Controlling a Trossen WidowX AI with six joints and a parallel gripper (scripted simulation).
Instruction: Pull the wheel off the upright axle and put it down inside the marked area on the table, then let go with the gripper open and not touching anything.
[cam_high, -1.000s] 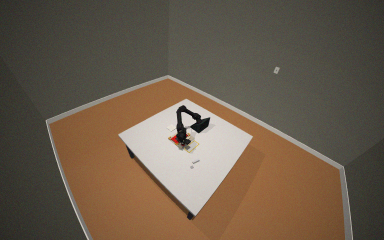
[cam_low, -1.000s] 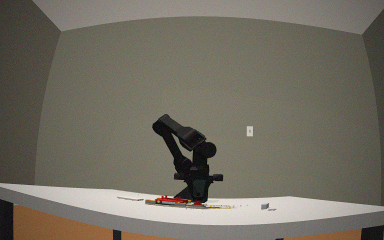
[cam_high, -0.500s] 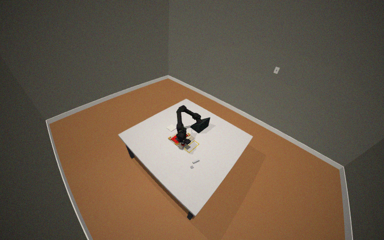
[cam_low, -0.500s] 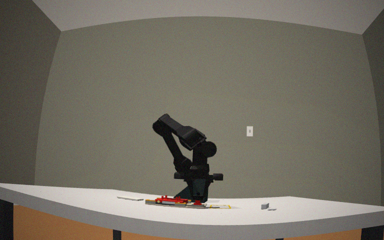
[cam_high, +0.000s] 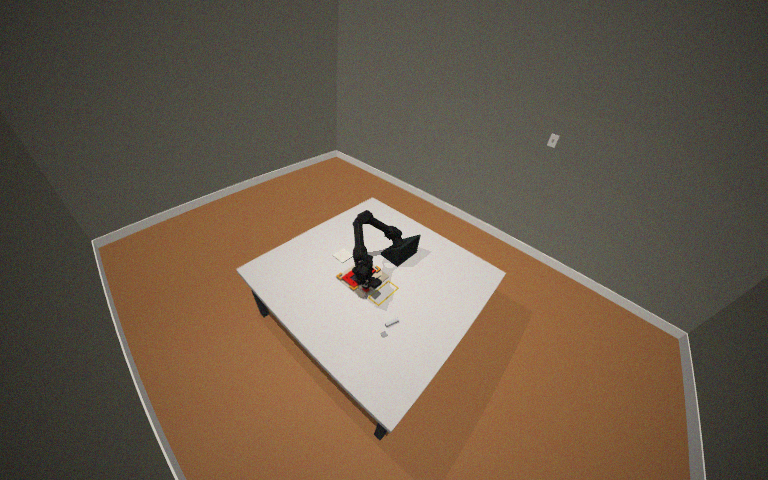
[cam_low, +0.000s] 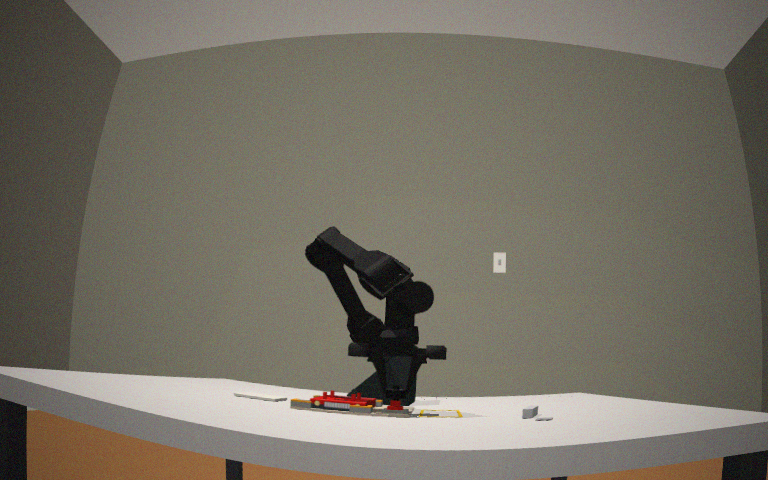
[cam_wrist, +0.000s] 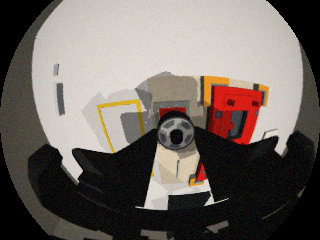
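My gripper tip is now 10 mm above the upright axle. Round my gripper tip: wheel right at my gripper tip; then white flat plate 110 mm behind, 310 mm to the right, 40 mm below.
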